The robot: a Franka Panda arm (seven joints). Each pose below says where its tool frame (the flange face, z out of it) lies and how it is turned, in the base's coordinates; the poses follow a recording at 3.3 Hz.
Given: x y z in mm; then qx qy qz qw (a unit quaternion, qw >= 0).
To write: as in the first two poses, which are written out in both.
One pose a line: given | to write
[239 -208 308 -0.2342 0.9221 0.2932 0.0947] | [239 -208 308 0.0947 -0.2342 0.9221 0.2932]
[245 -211 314 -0.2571 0.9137 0.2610 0.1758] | [245 -211 314 0.1758 -0.2571 0.9137 0.2610]
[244 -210 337 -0.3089 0.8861 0.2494 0.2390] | [244 -210 337 0.2390 -0.3089 0.8861 0.2494]
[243 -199 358 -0.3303 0.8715 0.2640 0.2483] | [243 -199 358 0.2483 -0.3303 0.8715 0.2640]
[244 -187 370 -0.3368 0.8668 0.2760 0.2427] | [244 -187 370 0.2427 -0.3368 0.8668 0.2760]
